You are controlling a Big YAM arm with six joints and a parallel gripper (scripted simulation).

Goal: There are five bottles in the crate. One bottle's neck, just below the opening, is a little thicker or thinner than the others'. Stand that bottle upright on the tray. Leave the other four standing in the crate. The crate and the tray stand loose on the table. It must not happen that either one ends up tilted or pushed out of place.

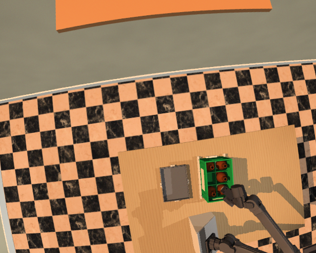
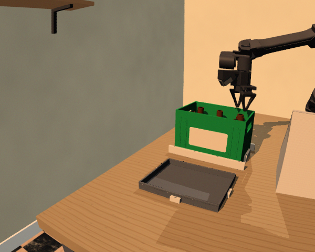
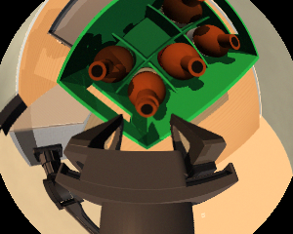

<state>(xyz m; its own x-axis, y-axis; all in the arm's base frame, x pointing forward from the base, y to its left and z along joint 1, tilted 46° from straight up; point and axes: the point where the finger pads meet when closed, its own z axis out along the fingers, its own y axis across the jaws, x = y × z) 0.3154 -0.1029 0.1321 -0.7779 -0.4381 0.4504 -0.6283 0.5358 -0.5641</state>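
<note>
The green crate is 9 cm ahead of my hand, 3 cm to the left of it and 11 cm below it. Also, from my hand: dark grey tray (10 cm ahead, 31 cm to the left, 18 cm below).
</note>
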